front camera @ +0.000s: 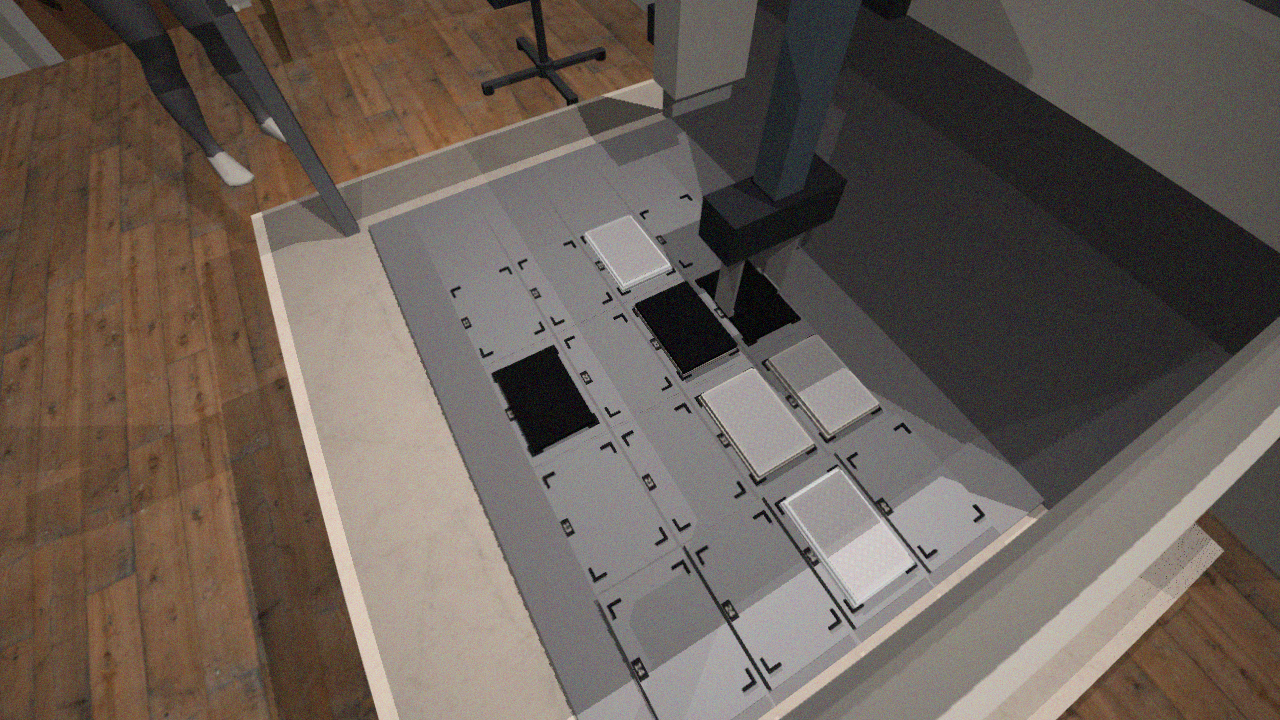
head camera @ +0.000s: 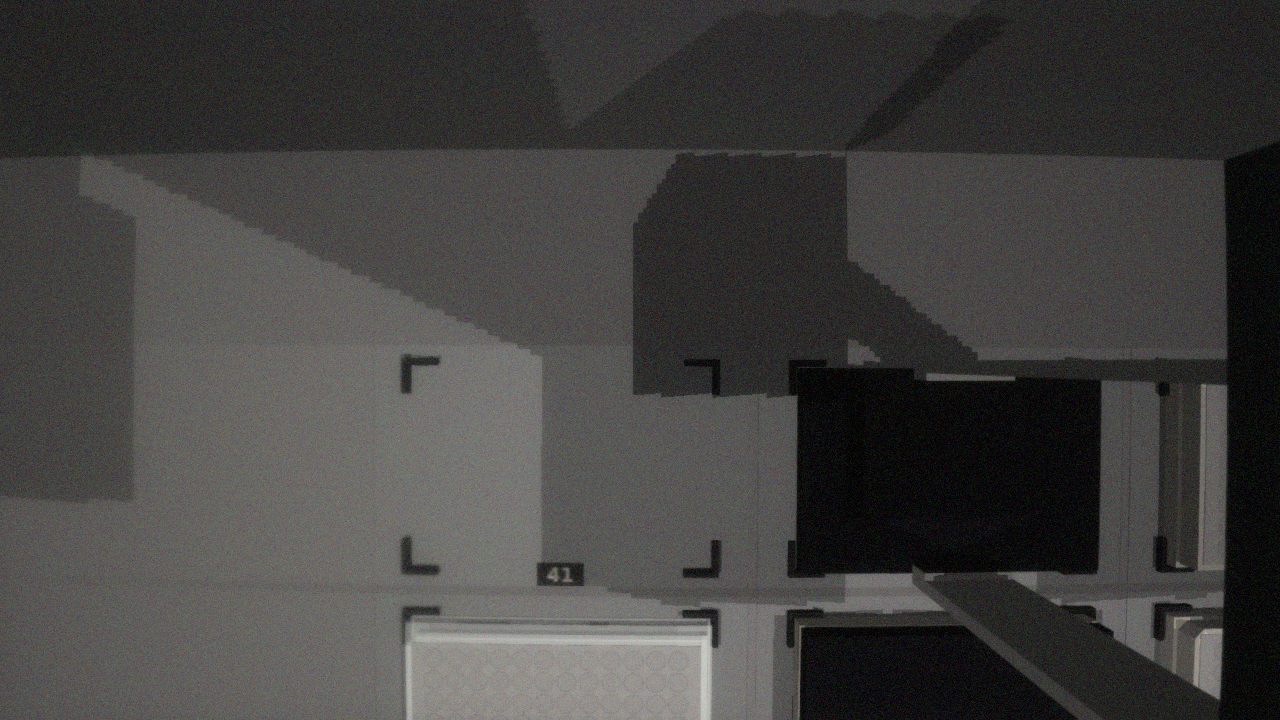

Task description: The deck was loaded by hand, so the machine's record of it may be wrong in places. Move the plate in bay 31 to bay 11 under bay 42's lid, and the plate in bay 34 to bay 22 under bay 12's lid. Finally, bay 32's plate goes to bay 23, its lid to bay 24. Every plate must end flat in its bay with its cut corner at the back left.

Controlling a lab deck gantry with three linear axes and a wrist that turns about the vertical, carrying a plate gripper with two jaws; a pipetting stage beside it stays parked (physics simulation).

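Frame: origin at the robot's base, x ahead, y left, z up, level; metres.
Where they show: gripper, fingertip midpoint: point(front camera: 747, 296) point(head camera: 956, 472); robot's base, link origin: point(front camera: 453, 291).
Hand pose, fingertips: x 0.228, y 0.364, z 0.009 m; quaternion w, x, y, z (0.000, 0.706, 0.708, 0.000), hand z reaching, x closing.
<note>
Things, the pixels of their top centre, and the offset from my fingertips. "spot": a spot on its surface instead.
- black lid, top centre: point(head camera: 953, 471) point(front camera: 747, 296) dx +0.000, dy +0.000, dz -0.001 m
- bay 31, surface spot: point(head camera: 559, 682) point(front camera: 640, 243) spot: dx -0.163, dy -0.085, dz +0.005 m
- bay 32, surface spot: point(head camera: 877, 685) spot: dx -0.035, dy -0.085, dz +0.007 m
- bay 34, surface spot: point(front camera: 845, 537) spot: dx +0.331, dy -0.114, dz +0.020 m
- bay 12, surface spot: point(front camera: 543, 400) spot: dx +0.007, dy -0.324, dz -0.002 m
- bay 33, surface spot: point(front camera: 756, 423) spot: dx +0.170, dy -0.111, dz +0.005 m
- bay 43, surface spot: point(front camera: 823, 386) spot: dx +0.171, dy -0.005, dz +0.005 m
- pale rim, surface spot: point(front camera: 308, 358) spot: dx -0.227, dy -0.582, dz -0.019 m
My gripper point(front camera: 751, 291) point(head camera: 964, 472) is down at bay 42, its two jaws against the long sides of a black lid point(front camera: 762, 313) point(head camera: 881, 456); it is shut on it. The lid is level, at or very near the deck. The white plate in bay 31 point(front camera: 626, 250) point(head camera: 559, 682) lies flat. The black lidded plate in bay 32 point(front camera: 684, 329) point(head camera: 877, 685) lies beside bay 42. The white plate in bay 34 point(front camera: 845, 537) lies flat at the front. A black lid in bay 12 point(front camera: 543, 400) lies flat. Cut corners are too dark or small to tell.
White plates stand in bay 33 point(front camera: 756, 423) and bay 43 point(front camera: 823, 386); parts show at the right of the head view. Bay markings 11, 22, 23 and 24 show on the deck. The pipetting stage point(front camera: 702, 49) is behind; a pale rim point(front camera: 308, 358) edges the deck.
</note>
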